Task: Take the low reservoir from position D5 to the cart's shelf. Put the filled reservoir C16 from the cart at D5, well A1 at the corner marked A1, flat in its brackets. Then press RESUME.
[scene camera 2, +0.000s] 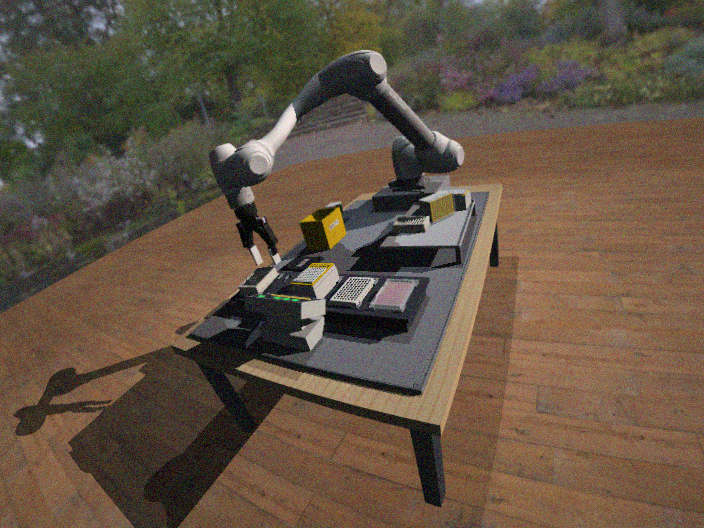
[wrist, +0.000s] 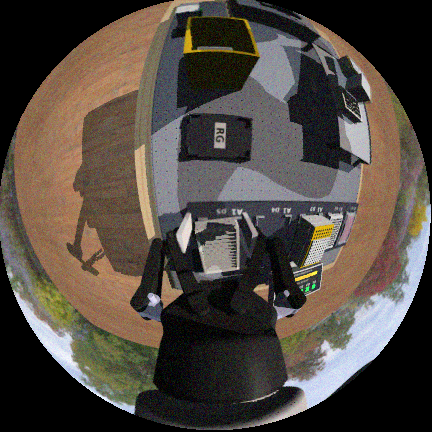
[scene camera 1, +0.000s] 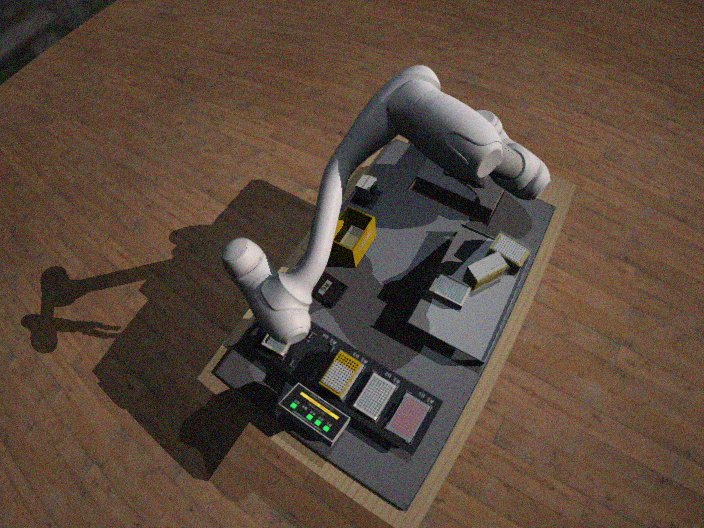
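Seen in the pictures: gripper, fingertip midpoint: point(scene camera 2: 268, 263) point(wrist: 216, 220); arm's base, link origin: point(scene camera 2: 412, 185).
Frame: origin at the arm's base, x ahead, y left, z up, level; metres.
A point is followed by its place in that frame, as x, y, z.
The low reservoir point(scene camera 1: 275, 344) {0.997, -0.342, -0.020} point(scene camera 2: 258, 280) {0.976, -0.319, 0.002} point(wrist: 218, 246) {0.947, -0.339, -0.002}, a pale open trough with a ribbed side, sits at D5 at the end of the dark deck point(scene camera 2: 416, 309) {1.013, 0.218, -0.067}. My gripper point(scene camera 2: 266, 261) {0.878, -0.339, 0.015} point(wrist: 216, 220) {0.878, -0.339, 0.015} is open, its pale fingertips apart above the reservoir, with nothing held; in scene camera 1 the arm hides it. The cart's shelf point(scene camera 1: 461, 326) {0.663, 0.199, -0.020} point(scene camera 2: 421, 237) {0.656, 0.170, -0.020} point(wrist: 356, 141) {0.683, 0.159, -0.019}, a raised grey top, carries several labware pieces, one a pale box point(scene camera 1: 450, 290) {0.566, 0.117, 0.003} point(scene camera 2: 410, 223) {0.577, 0.116, 0.005} point(wrist: 350, 104) {0.569, 0.105, 0.008}; I cannot tell which is C16. The control panel point(scene camera 1: 313, 413) {1.129, -0.097, 0.044} point(wrist: 308, 279) {1.117, -0.067, 0.036} shows a yellow bar and green lights; RESUME is not legible.
A yellow bin point(scene camera 1: 355, 237) point(scene camera 2: 322, 228) {0.595, -0.253, 0.021} point(wrist: 221, 70) {0.592, -0.299, -0.003} and a black RG holder point(scene camera 1: 328, 289) {0.722, -0.293, -0.071} point(wrist: 216, 138) {0.728, -0.317, -0.071} stand on the table. Beyond D4, a yellow-topped tip rack point(scene camera 1: 341, 373) {0.983, -0.081, 0.036} point(scene camera 2: 315, 277) {1.016, -0.057, 0.037} point(wrist: 314, 241) {0.958, -0.112, 0.036}, a white plate point(scene camera 1: 375, 396) {0.994, 0.040, -0.014} point(scene camera 2: 352, 290) {0.998, 0.038, -0.017} and a pink plate point(scene camera 1: 408, 417) {1.007, 0.161, -0.014} point(scene camera 2: 393, 294) {1.016, 0.164, -0.017} stand on the deck.
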